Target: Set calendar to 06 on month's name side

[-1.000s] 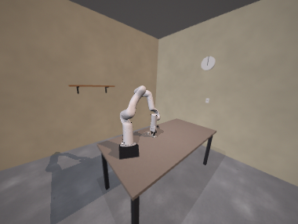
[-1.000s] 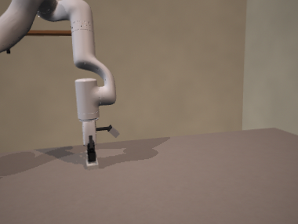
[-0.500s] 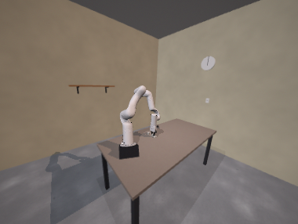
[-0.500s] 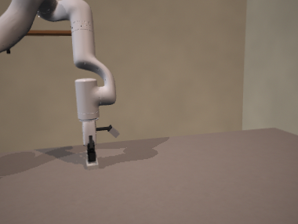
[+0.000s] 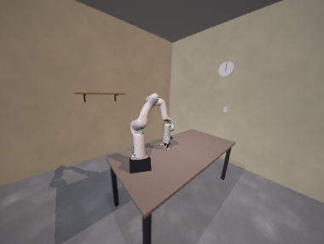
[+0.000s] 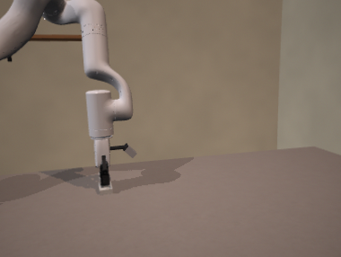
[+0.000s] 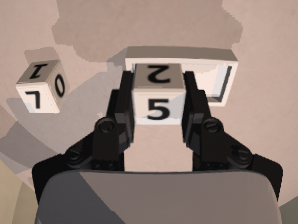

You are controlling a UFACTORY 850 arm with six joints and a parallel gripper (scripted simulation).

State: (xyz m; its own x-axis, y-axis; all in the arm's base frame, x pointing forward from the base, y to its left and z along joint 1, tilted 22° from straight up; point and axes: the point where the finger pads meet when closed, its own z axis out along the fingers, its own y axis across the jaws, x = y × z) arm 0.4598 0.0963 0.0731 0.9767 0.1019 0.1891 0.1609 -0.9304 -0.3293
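Now: hand 10 mm above the white number cube. Round my hand: white calendar tray (20 mm to the right, 30 mm below).
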